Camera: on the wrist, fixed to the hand. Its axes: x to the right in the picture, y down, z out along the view.
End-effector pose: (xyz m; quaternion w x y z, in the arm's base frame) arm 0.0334 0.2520 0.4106 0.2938 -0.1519 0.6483 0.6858
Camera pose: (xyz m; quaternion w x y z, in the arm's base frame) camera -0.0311 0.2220 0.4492 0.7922 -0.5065 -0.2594 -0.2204
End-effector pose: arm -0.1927 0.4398 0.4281 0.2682 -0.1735 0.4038 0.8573
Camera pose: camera -0.2484 0.3816 0.4364 0.9073 -0.2303 -0.2837 -0.2081
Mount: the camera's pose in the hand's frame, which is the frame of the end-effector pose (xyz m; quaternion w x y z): 0.0215 0.0692 -0.0361 0.0097 0.0635 0.2089 0.9758
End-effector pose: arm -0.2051 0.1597 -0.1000 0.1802 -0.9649 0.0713 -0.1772
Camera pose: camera -0.2035 0.0797 -0.0875 0.2210 0.1087 0.9687 -0.0320
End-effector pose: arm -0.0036 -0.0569 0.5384 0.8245 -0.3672 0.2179 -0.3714
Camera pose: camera 0.0184 -0.0581 0.4605 0.3482 0.3390 0.5091 0.7104
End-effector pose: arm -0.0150 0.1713 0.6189 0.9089 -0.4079 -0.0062 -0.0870
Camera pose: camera 0.0153 0.1863 0.5454 0.1209 0.0659 0.5823 0.8012
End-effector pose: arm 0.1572 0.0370 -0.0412 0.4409 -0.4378 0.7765 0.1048
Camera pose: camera 0.0775 0.0457 -0.0521 0.2324 -0.7596 -0.5335 -0.2905
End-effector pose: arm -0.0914 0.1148 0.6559 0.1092 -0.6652 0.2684 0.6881
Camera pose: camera -0.0975 0.0342 0.6515 0.6843 -0.1186 -0.7183 0.0428
